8 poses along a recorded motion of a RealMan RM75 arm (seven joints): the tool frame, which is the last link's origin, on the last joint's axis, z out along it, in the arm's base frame.
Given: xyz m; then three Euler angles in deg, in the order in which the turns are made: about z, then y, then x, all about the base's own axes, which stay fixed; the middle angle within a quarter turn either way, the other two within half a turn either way.
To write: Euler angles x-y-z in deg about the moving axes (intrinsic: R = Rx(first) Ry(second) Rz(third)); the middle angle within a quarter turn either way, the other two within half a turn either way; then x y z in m. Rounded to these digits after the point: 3 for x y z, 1 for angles.
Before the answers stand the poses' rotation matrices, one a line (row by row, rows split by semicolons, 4 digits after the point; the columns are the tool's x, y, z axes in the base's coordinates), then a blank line. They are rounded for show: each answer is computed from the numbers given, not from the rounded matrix.
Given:
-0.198 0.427 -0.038 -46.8 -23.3 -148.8
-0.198 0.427 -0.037 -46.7 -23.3 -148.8
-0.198 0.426 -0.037 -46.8 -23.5 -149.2
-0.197 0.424 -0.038 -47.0 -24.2 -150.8
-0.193 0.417 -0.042 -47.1 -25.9 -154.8
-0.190 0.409 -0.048 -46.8 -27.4 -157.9
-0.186 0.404 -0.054 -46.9 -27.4 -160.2
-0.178 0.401 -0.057 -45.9 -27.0 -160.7
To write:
0.6287 0.6695 -0.3955; 0.7638 -0.4362 0.4758; 0.1460 -0.6012 -0.7856
0.6299 0.6684 -0.3955; 0.7630 -0.4375 0.4758; 0.1450 -0.6015 -0.7856
0.6278 0.6685 -0.3987; 0.7659 -0.4392 0.4696; 0.1388 -0.6002 -0.7877
0.6221 0.6671 -0.4099; 0.7748 -0.4491 0.4450; 0.1128 -0.5944 -0.7962
0.6123 0.6590 -0.4368; 0.7894 -0.4797 0.3830; 0.0429 -0.5794 -0.8139
0.6078 0.6472 -0.4602; 0.7939 -0.5080 0.3340; -0.0176 -0.5684 -0.8226
0.6066 0.6482 -0.4602; 0.7935 -0.5291 0.3007; -0.0485 -0.5476 -0.8353
0.6201 0.6399 -0.4540; 0.7822 -0.5490 0.2945; -0.0608 -0.5377 -0.8409

-148.8 -23.3 -46.8 -0.198 0.427 -0.038
-148.8 -23.3 -46.7 -0.198 0.427 -0.037
-149.2 -23.5 -46.8 -0.198 0.426 -0.037
-150.8 -24.2 -47.0 -0.197 0.424 -0.038
-154.8 -25.9 -47.1 -0.193 0.417 -0.042
-157.9 -27.4 -46.8 -0.190 0.409 -0.048
-160.2 -27.4 -46.9 -0.186 0.404 -0.054
-160.7 -27.0 -45.9 -0.178 0.401 -0.057

